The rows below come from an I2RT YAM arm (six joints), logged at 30 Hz.
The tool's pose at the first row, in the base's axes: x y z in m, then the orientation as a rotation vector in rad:
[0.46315 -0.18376 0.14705 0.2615 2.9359 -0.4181]
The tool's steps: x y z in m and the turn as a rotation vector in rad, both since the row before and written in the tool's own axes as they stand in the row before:
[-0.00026 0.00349 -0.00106 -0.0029 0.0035 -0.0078]
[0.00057 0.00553 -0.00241 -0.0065 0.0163 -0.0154]
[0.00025 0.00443 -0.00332 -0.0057 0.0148 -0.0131]
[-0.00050 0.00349 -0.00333 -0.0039 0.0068 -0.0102]
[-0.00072 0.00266 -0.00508 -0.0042 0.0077 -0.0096]
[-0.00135 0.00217 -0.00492 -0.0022 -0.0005 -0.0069]
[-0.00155 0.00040 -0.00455 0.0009 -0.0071 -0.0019]
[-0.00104 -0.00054 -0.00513 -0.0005 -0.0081 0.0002]
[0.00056 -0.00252 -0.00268 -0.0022 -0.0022 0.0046]
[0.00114 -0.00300 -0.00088 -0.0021 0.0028 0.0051]
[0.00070 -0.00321 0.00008 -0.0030 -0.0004 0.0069]
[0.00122 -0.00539 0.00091 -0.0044 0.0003 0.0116]
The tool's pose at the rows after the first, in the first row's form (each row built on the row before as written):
[0.46394 -0.18019 0.14719 0.2507 2.9416 -0.4149]
[0.46410 -0.17418 0.14794 0.2318 2.9621 -0.4072]
[0.46422 -0.16901 0.14993 0.2158 2.9804 -0.4003]
[0.46491 -0.16484 0.15231 0.2021 2.9899 -0.3956]
[0.46550 -0.16103 0.15661 0.1894 3.0001 -0.3904]
[0.46667 -0.15781 0.16097 0.1788 3.0014 -0.3878]
[0.46783 -0.15641 0.16544 0.1743 2.9947 -0.3891]
[0.46827 -0.15569 0.17063 0.1726 2.9868 -0.3881]
[0.46710 -0.15736 0.17375 0.1787 2.9840 -0.3842]
[0.46548 -0.15990 0.17517 0.1868 2.9860 -0.3806]
[0.46436 -0.16293 0.17577 0.1967 2.9846 -0.3753]
[0.46248 -0.16820 0.17600 0.2135 2.9830 -0.3674]

